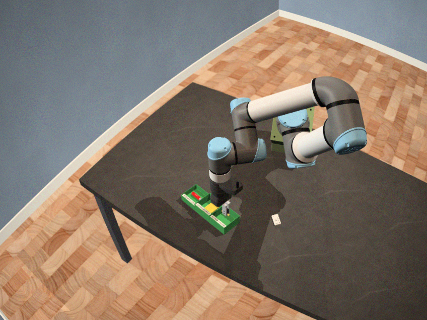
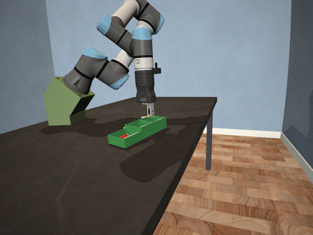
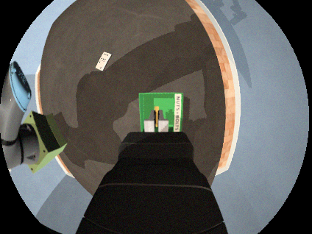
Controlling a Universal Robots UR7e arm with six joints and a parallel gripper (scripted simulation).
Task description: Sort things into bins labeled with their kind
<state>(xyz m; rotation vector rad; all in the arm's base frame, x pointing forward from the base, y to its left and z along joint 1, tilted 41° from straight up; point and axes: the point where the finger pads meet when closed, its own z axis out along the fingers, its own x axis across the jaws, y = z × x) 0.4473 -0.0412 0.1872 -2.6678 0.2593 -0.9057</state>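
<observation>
My hand is 80 mm to the left of the flat yellow block, 60 mm above it and 10 mm past it. Also, from my hand: brass bolt 10 mm to the right, 10 mm below; then white die 90 mm behind, 70 mm to the right, 60 mm below; then red battery 170 mm to the right, 60 mm below, 10 mm behind.
</observation>
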